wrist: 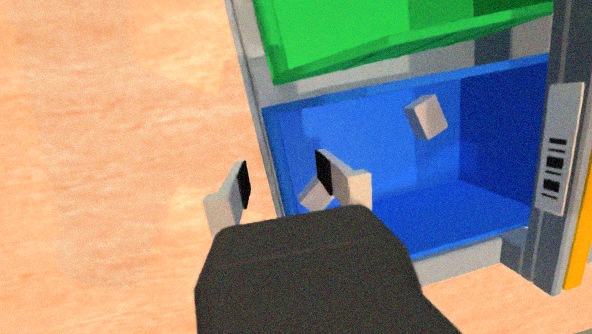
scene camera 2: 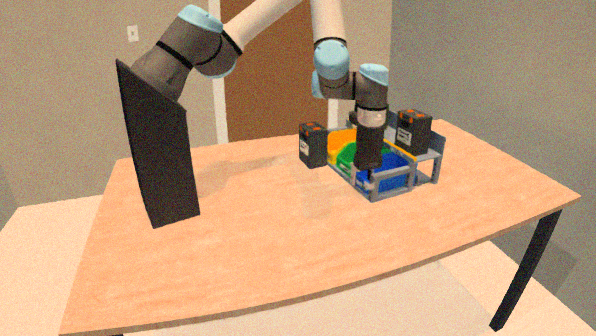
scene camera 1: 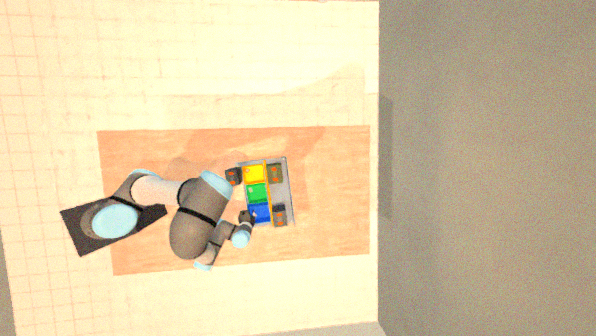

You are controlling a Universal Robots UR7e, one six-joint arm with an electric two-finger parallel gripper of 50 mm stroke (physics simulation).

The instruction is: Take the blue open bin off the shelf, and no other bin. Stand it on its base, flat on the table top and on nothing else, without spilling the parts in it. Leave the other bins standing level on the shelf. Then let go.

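Where they show: gripper, fingertip midpoint: [wrist: 282, 169] [scene camera 2: 361, 182]; arm's base, origin of the base link: [scene camera 2: 153, 85].
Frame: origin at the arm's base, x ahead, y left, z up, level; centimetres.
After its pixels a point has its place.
The blue open bin [scene camera 1: 261, 213] @[x 62.2, y 6.0, z -33.7 cm] [scene camera 2: 395, 183] @[x 65.0, y 3.5, z -31.4 cm] [wrist: 380, 125] @[x 62.8, y 10.2, z -33.7 cm] sits in the end bay of the grey shelf [scene camera 2: 436, 170] @[x 80.0, y 7.5, z -29.5 cm] [wrist: 462, 264] @[x 66.3, y 2.9, z -26.1 cm]. Two pale parts show in it, one block [wrist: 427, 117] @[x 65.6, y 11.4, z -32.2 cm] towards the back and another [wrist: 315, 196] @[x 58.1, y 3.8, z -32.2 cm] near the front wall. My gripper [scene camera 2: 370, 176] @[x 55.1, y 5.7, z -31.9 cm] [wrist: 282, 169] @[x 55.1, y 5.7, z -31.9 cm] is open and empty over the bin's front edge. In the wrist view one finger is on the inner side of the front wall, by the nearer part, and the other is on the outer side. The green bin [scene camera 1: 257, 193] @[x 57.0, y 17.5, z -33.7 cm] [scene camera 2: 346, 152] @[x 53.1, y 21.9, z -29.6 cm] [wrist: 340, 30] @[x 57.8, y 16.3, z -33.7 cm] and yellow bin [scene camera 1: 254, 173] @[x 52.5, y 28.8, z -33.7 cm] [scene camera 2: 340, 140] @[x 52.9, y 34.1, z -30.2 cm] stand alongside on the shelf.
A black box [scene camera 1: 233, 176] @[x 42.9, y 26.3, z -21.6 cm] [scene camera 2: 312, 145] @[x 41.6, y 20.2, z -26.2 cm] stands in front of the yellow bin. Two more dark boxes [scene camera 1: 274, 173] @[x 63.5, y 33.8, z -14.7 cm] [scene camera 1: 279, 216] @[x 71.2, y 13.1, z -12.4 cm] are on the shelf's rear part. An orange strip [scene camera 1: 268, 192] @[x 63.1, y 21.7, z -23.5 cm] [wrist: 579, 250] @[x 69.2, y 5.9, z -23.4 cm] runs behind the bins. The wooden table [scene camera 1: 325, 225] @[x 103.2, y 6.9, z -34.7 cm] [scene camera 2: 250, 250] @[x 24.8, y -20.4, z -34.7 cm] surrounds the shelf.
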